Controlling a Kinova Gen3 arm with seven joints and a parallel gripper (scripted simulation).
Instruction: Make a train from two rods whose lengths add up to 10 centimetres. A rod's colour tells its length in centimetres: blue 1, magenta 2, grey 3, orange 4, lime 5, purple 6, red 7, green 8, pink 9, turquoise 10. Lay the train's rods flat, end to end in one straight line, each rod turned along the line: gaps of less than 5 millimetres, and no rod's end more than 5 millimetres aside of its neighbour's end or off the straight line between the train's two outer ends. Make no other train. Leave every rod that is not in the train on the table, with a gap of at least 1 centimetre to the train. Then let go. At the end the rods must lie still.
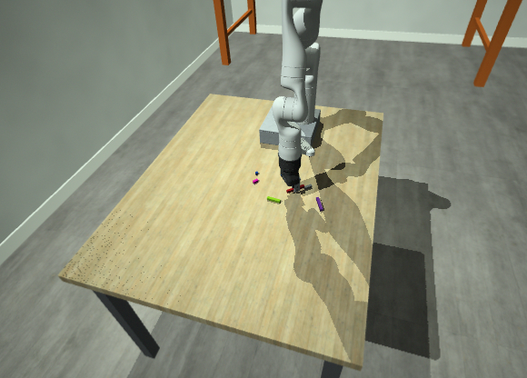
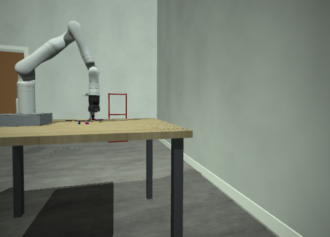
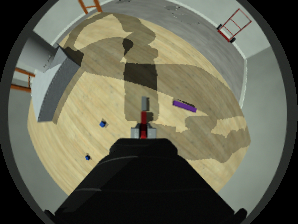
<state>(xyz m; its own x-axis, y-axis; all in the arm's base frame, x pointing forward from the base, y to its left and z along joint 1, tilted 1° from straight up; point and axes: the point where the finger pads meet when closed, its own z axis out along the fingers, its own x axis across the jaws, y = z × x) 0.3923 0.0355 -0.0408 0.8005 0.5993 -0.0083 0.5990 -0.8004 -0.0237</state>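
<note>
The grey rod is 4 cm to the left of my hand, 3 cm below it and 3 cm behind it. Also, from my hand: purple rod (9 cm to the left, 5 cm ahead, 3 cm below); then lime rod (7 cm to the right, 6 cm ahead, 3 cm below); then red rod (1 cm below).
</note>
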